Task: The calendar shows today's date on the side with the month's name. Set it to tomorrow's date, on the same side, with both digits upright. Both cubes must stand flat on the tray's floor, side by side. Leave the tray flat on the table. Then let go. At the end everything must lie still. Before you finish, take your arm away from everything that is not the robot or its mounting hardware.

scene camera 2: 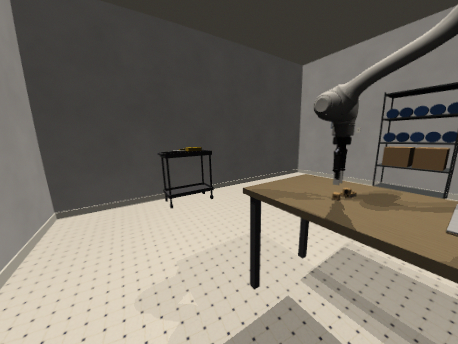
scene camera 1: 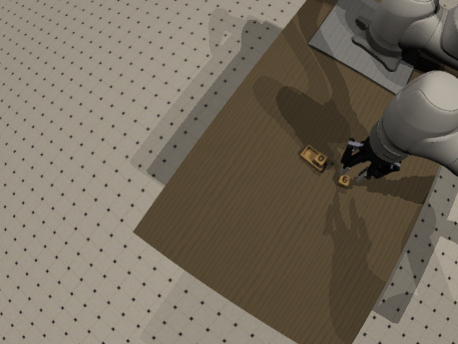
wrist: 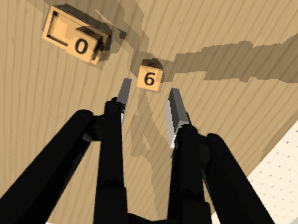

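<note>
Wrist view: a wooden calendar tray [wrist: 58, 30] and my gripper [wrist: 149, 94] visible.
</note>
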